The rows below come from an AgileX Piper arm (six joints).
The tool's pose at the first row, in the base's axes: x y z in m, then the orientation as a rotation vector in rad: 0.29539 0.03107 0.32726 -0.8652 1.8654 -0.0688
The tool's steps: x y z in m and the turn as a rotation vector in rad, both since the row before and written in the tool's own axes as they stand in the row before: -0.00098 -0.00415 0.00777 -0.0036 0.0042 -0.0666; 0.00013 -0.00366 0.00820 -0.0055 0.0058 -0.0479; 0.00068 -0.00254 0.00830 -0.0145 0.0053 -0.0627; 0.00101 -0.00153 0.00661 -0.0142 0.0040 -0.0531; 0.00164 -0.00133 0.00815 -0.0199 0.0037 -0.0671; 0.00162 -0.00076 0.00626 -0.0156 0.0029 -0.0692; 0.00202 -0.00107 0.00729 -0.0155 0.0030 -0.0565; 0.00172 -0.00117 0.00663 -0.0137 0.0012 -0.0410; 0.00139 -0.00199 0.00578 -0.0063 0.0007 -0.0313; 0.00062 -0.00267 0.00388 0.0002 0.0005 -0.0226
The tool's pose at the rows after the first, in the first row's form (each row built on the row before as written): 0.30418 0.03112 0.32613 -0.9303 1.8411 -0.1086; 0.31287 0.03117 0.32388 -0.9791 1.8257 -0.1360; 0.32095 0.03174 0.32069 -1.0475 1.8038 -0.1642; 0.32704 0.03228 0.31758 -1.1064 1.7840 -0.1861; 0.33418 0.03305 0.31318 -1.1817 1.7566 -0.2113; 0.33947 0.03355 0.30942 -1.2551 1.7242 -0.2409; 0.34577 0.03397 0.30511 -1.3166 1.6977 -0.2632; 0.35163 0.03441 0.30140 -1.3627 1.6776 -0.2767; 0.35736 0.03458 0.29887 -1.3946 1.6602 -0.2902; 0.36207 0.03456 0.29825 -1.4140 1.6457 -0.3037
